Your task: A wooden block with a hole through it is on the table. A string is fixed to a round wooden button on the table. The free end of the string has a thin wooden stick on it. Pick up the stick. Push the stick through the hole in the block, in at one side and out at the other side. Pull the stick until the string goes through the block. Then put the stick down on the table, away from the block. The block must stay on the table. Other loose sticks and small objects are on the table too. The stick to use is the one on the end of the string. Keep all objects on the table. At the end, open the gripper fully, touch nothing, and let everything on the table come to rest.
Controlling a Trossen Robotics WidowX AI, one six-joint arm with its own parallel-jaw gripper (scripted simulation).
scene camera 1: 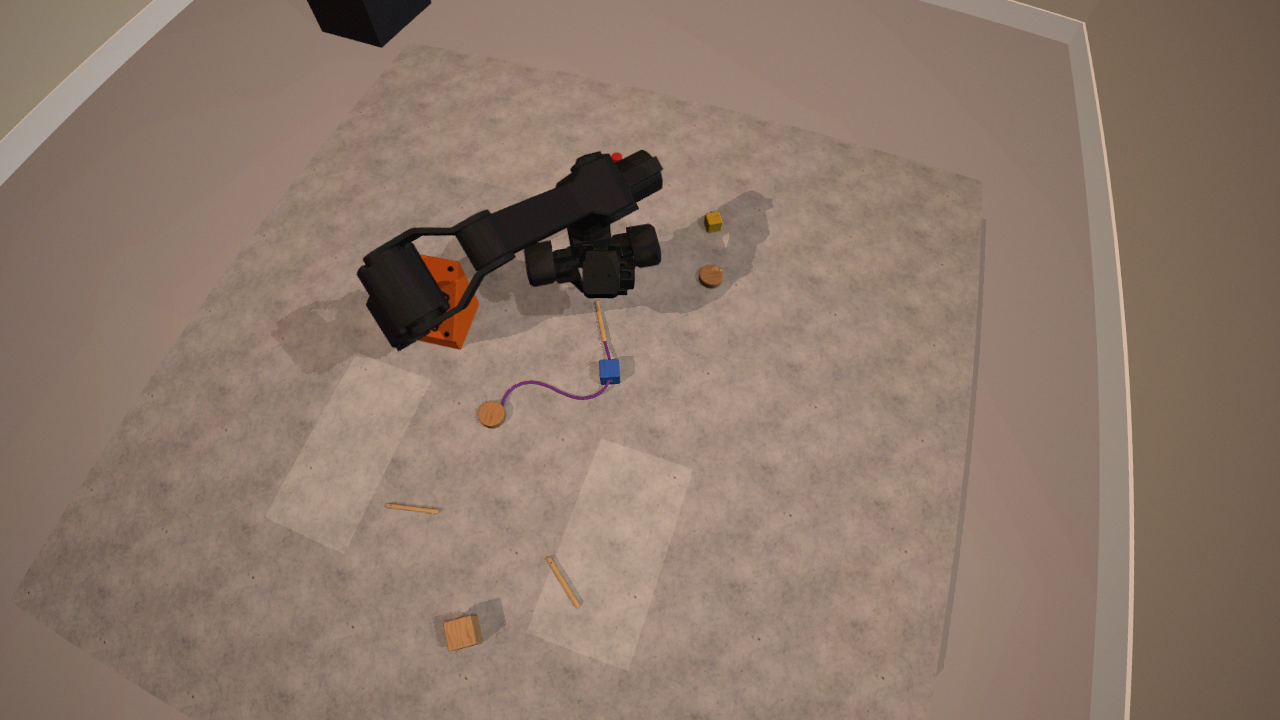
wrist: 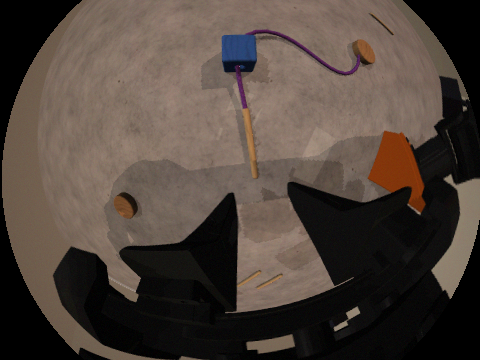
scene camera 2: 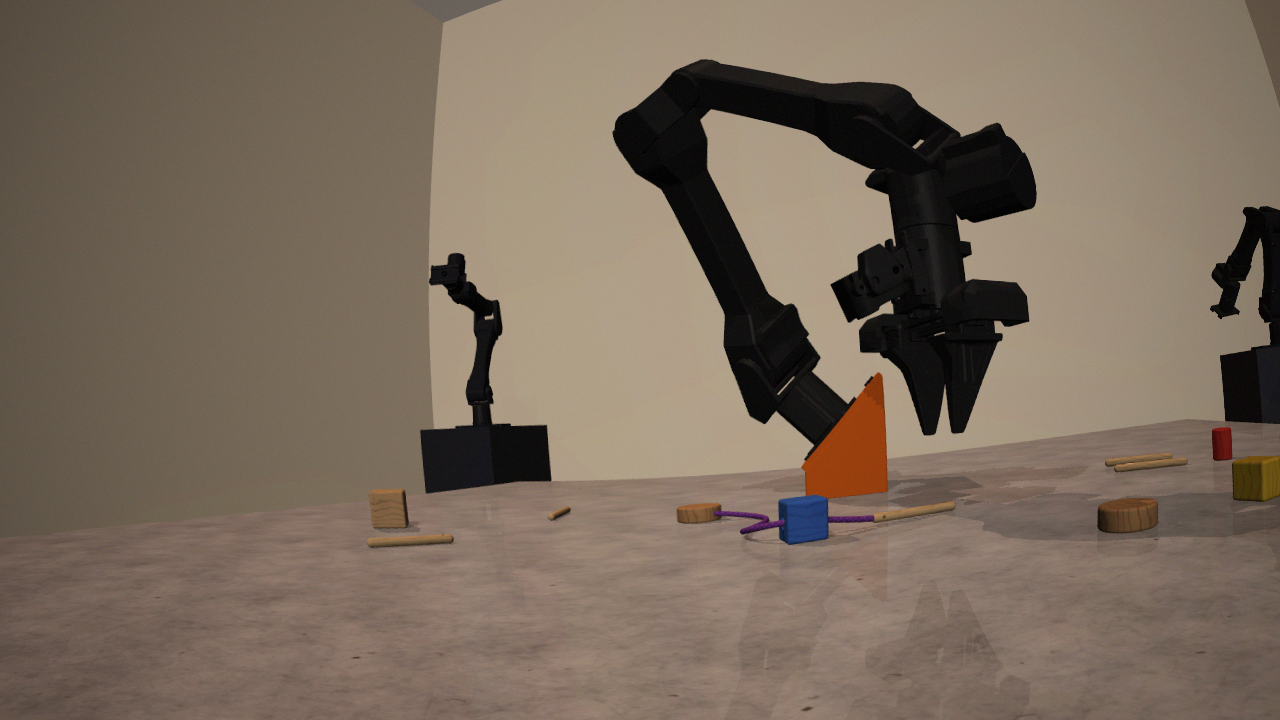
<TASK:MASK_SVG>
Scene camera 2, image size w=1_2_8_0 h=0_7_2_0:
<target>my gripper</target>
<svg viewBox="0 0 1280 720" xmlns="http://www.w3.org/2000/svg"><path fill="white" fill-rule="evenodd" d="M910 226L894 234L895 246L891 238L885 241L885 247L879 243L858 254L858 270L833 282L830 286L848 323L855 319L860 320L866 316L868 317L878 311L880 306L891 301L894 314L883 313L874 318L869 318L860 328L860 353L880 353L883 358L889 359L900 369L909 388L923 435L936 434L943 402L944 387L946 387L951 432L953 434L963 433L967 427L995 347L998 342L1002 341L1003 334L995 333L994 321L1002 322L1005 327L1029 322L1027 296L1016 282L977 279L966 281L963 258L972 255L971 243L960 240L957 228L945 226L944 224Z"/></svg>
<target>blue block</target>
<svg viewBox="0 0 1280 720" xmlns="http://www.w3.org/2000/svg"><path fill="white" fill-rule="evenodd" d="M826 497L808 495L779 500L779 521L784 520L785 526L779 527L779 538L790 545L827 539L829 533L829 509Z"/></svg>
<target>plain wooden cube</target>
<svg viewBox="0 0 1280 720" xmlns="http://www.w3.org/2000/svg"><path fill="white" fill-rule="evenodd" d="M369 492L371 519L374 528L403 529L408 527L408 510L404 489L375 489Z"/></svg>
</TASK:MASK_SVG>
